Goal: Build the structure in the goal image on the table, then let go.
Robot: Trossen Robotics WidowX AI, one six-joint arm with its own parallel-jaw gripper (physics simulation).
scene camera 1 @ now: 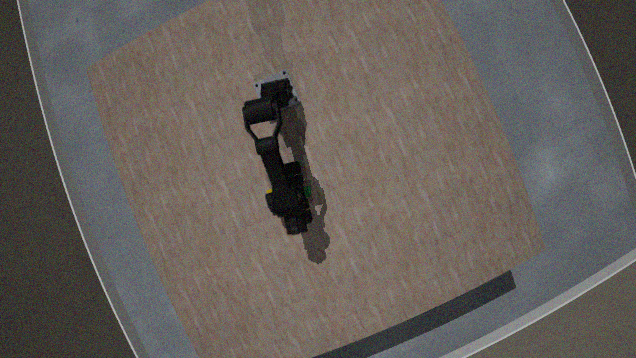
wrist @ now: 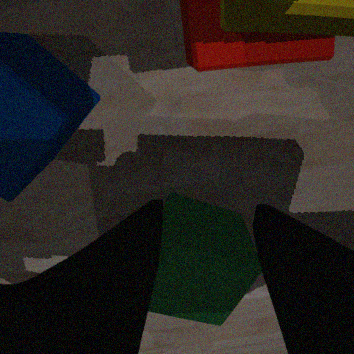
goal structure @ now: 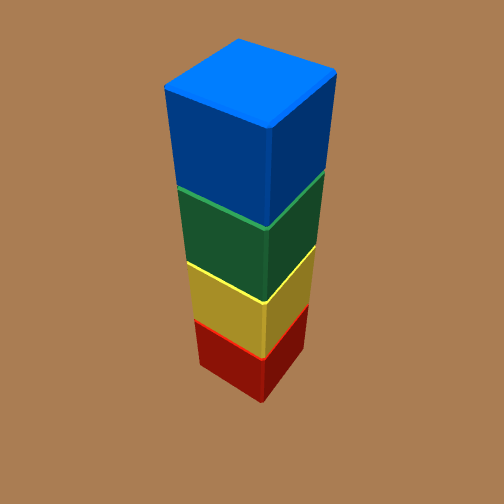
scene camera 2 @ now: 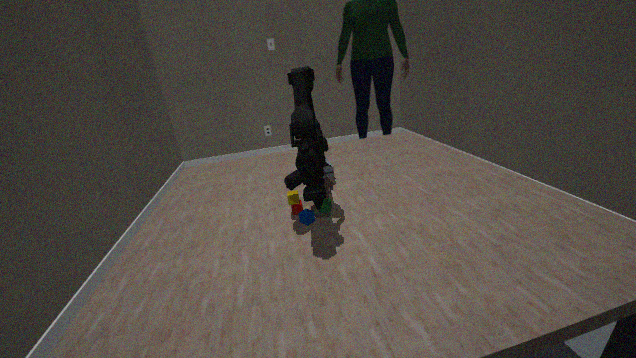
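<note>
The green block point(scene camera 1: 307, 190) point(scene camera 2: 326, 205) point(wrist: 205, 260) is between the two black fingers of my gripper point(scene camera 2: 319, 204) point(wrist: 208, 213), which is shut on it, low at the table. In the wrist view the block is turned somewhat between the fingers. The red block point(scene camera 2: 297, 207) point(wrist: 260, 52) sits on the table, with the yellow block point(scene camera 1: 269, 191) point(scene camera 2: 293, 198) point(wrist: 290, 17) on top of it, shifted a little to one side. The blue block point(scene camera 2: 307, 217) point(wrist: 35, 115) stands apart, at the left of the wrist view. In scene camera 1 the arm hides the fingers and most of the blocks.
The arm's base point(scene camera 1: 274, 90) stands on the wood-patterned table point(scene camera 1: 400, 175) point(scene camera 2: 425, 250). The arm's dark shadow falls beside the blocks. The yellow-on-red stack and the blue block are close to the gripper. A person in a green top point(scene camera 2: 371, 35) stands in the background.
</note>
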